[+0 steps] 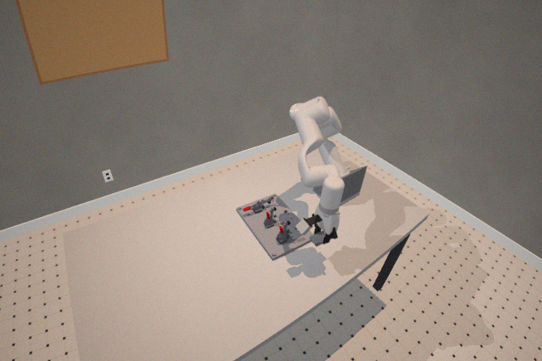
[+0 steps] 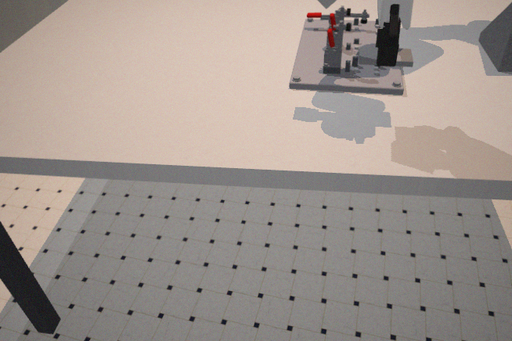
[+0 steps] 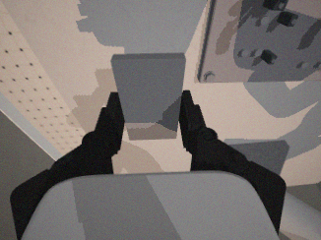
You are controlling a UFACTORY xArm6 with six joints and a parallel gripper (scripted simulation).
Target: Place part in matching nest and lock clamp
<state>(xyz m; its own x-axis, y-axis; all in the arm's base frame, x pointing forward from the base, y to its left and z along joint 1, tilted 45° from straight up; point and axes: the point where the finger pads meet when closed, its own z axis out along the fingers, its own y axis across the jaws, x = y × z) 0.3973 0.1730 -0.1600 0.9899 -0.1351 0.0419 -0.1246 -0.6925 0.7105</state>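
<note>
The grey fixture plate lies 30 mm ahead of my hand, 260 mm to the right of it and 130 mm below it. Also, from my hand: flat grey part (20 mm below).
</note>
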